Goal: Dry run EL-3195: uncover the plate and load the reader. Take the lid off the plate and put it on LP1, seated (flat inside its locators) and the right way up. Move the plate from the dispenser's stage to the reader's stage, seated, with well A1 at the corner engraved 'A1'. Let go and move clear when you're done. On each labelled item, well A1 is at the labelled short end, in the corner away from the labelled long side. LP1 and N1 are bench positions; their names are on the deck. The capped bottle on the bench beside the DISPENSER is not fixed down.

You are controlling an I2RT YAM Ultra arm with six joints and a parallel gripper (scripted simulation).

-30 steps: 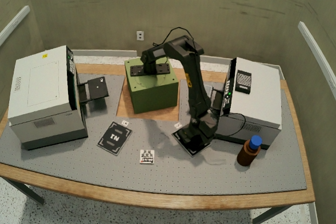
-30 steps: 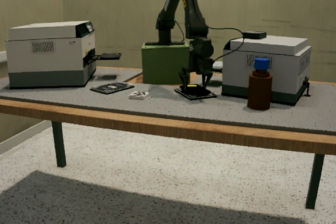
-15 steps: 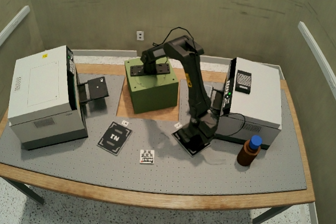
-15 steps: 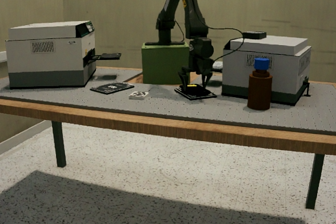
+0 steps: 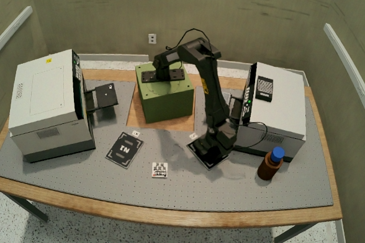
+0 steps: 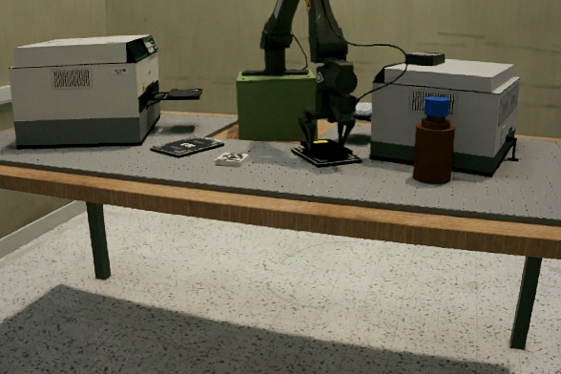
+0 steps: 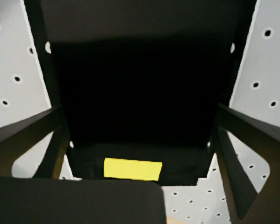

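Right now the clear well plate is 220 mm behind my hand, 80 mm to the left of it and 60 mm above it. Also, from my hand: lid: right at my hand.
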